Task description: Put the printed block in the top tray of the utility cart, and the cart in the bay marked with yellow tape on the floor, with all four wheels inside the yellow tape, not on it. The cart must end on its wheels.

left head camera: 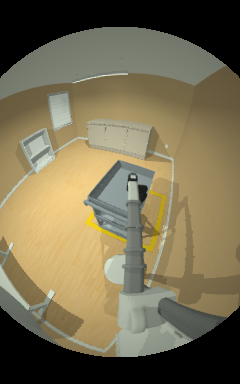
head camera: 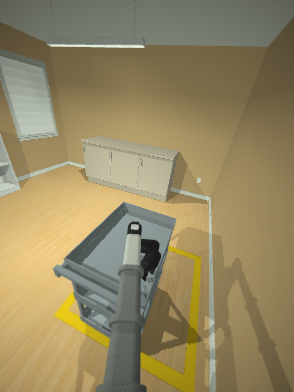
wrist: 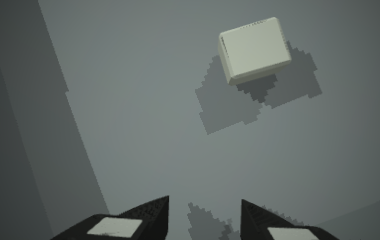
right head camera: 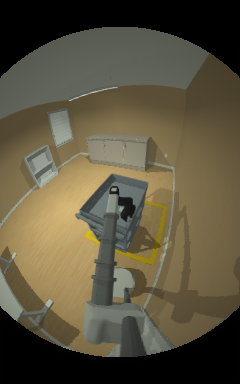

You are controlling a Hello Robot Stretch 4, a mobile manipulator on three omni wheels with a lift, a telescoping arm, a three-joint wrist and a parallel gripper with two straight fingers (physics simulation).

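Observation:
The pale block (wrist: 255,50) lies on the floor of the cart's top tray (wrist: 150,110), at the upper right in the wrist view, with shadows around it. My gripper (wrist: 204,215) is open and empty, over the tray, with the block beyond its fingertips. The grey utility cart (head camera: 95,234) (left head camera: 102,182) (right head camera: 95,198) stands upright. The yellow tape (head camera: 196,290) (left head camera: 161,220) (right head camera: 162,230) shows on the floor around it, with a wider gap on the cart's right than its left. The wheels are too hidden to place against the tape.
The arm (head camera: 126,310) (left head camera: 134,245) (right head camera: 104,255) reaches over the cart's handle end. A wall stands close to the right of the bay. A low cabinet (head camera: 125,167) stands behind the cart, and a white shelf unit (left head camera: 24,149) stands at the left.

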